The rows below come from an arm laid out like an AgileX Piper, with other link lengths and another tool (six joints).
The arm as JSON. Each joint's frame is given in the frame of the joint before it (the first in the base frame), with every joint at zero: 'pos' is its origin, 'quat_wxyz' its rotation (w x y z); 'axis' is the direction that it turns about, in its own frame. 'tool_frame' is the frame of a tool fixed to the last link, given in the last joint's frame.
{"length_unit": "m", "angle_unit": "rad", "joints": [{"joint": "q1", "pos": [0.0, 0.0, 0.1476], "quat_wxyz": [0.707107, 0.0, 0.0, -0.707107], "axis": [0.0, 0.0, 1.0]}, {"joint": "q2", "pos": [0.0, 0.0, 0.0], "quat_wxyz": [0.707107, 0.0, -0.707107, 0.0], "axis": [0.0, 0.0, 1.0]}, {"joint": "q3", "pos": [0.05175, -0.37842, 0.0], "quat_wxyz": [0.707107, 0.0, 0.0, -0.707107], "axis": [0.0, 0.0, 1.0]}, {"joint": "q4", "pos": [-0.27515, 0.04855, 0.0], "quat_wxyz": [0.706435, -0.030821, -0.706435, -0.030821], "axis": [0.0, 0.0, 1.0]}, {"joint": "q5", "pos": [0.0, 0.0, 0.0], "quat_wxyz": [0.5, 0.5, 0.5, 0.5], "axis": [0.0, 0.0, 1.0]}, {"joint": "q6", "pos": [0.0, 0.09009, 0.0], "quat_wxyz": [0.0, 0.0, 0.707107, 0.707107], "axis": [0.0, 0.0, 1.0]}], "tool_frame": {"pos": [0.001, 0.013, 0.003], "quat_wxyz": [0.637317, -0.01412, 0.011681, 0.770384]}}
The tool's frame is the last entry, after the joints.
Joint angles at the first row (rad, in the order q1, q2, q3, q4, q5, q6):
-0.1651, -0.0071, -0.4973, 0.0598, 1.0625, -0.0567
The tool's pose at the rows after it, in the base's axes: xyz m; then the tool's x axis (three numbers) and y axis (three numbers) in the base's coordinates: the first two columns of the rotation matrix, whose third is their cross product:
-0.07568, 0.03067, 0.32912, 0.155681, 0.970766, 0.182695, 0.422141, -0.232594, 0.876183
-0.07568, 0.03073, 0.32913, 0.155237, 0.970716, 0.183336, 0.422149, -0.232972, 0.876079
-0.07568, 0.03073, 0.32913, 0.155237, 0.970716, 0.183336, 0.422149, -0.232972, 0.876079
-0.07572, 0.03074, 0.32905, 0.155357, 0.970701, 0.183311, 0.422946, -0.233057, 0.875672
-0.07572, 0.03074, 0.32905, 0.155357, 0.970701, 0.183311, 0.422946, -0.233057, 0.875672
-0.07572, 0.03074, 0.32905, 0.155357, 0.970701, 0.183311, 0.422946, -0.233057, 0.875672
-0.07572, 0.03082, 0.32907, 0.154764, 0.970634, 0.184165, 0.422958, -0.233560, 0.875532
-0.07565, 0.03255, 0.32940, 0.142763, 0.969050, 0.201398, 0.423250, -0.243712, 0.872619
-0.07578, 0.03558, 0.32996, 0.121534, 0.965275, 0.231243, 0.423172, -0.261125, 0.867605
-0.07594, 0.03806, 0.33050, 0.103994, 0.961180, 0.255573, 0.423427, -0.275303, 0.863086
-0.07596, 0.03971, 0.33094, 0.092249, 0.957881, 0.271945, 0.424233, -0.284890, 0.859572
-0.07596, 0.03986, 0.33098, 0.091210, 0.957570, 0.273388, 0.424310, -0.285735, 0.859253
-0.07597, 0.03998, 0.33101, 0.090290, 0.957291, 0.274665, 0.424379, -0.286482, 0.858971
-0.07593, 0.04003, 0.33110, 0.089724, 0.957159, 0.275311, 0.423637, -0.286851, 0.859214
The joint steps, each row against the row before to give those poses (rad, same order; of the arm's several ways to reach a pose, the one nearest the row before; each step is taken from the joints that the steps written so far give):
0.0000, 0.0000, 0.0000, 0.0000, 0.0000, 0.0000
0.0000, 0.0000, 0.0000, 0.0008, 0.0000, 0.0000
0.0000, 0.0000, 0.0000, 0.0000, 0.0000, 0.0000
0.0000, 0.0000, 0.0000, 0.0000, 0.0009, 0.0000
0.0000, 0.0000, 0.0000, 0.0000, 0.0000, 0.0000
0.0000, 0.0000, 0.0000, 0.0000, 0.0000, 0.0000
0.0000, 0.0000, 0.0000, 0.0010, 0.0000, 0.0001
0.0000, 0.0000, 0.0000, 0.0212, 0.0000, -0.0001
0.0000, -0.0010, 0.0000, 0.0369, 0.0000, 0.0001
0.0000, -0.0009, 0.0000, 0.0303, 0.0000, 0.0000
0.0000, 0.0000, 0.0000, 0.0205, 0.0000, -0.0001
0.0000, 0.0000, 0.0000, 0.0019, 0.0000, 0.0000
0.0000, 0.0000, 0.0000, 0.0015, 0.0000, 0.0001
0.0000, 0.0000, 0.0000, 0.0008, -0.0009, 0.0000

